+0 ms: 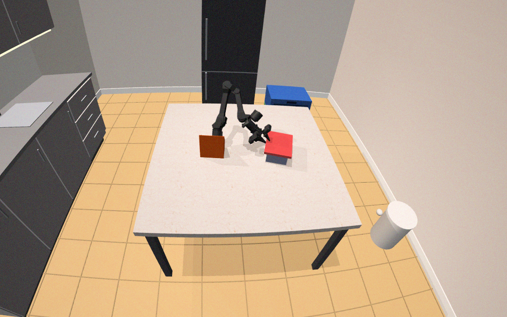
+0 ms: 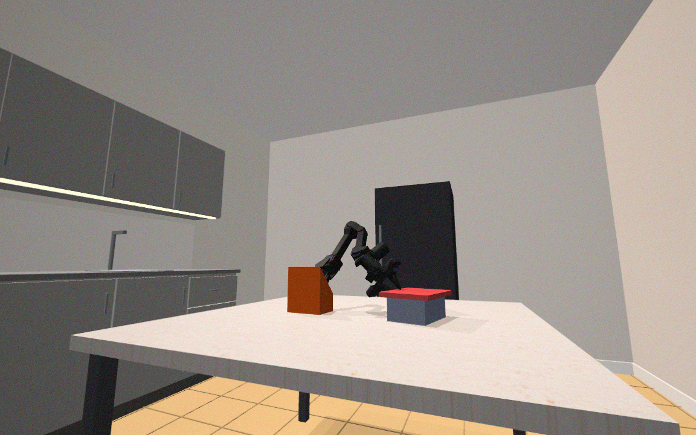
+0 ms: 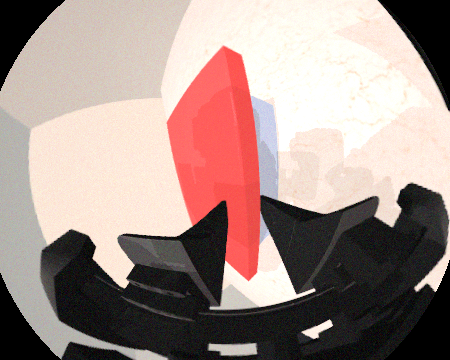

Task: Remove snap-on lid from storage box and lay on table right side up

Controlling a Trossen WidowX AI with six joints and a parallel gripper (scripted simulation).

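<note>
The red lid lies 7 cm ahead of my gripper tip and 2 cm to the right of it. Also, from my gripper tip: grey-blue storage box 7 cm ahead, 4 cm below, 2 cm to the right.
</note>
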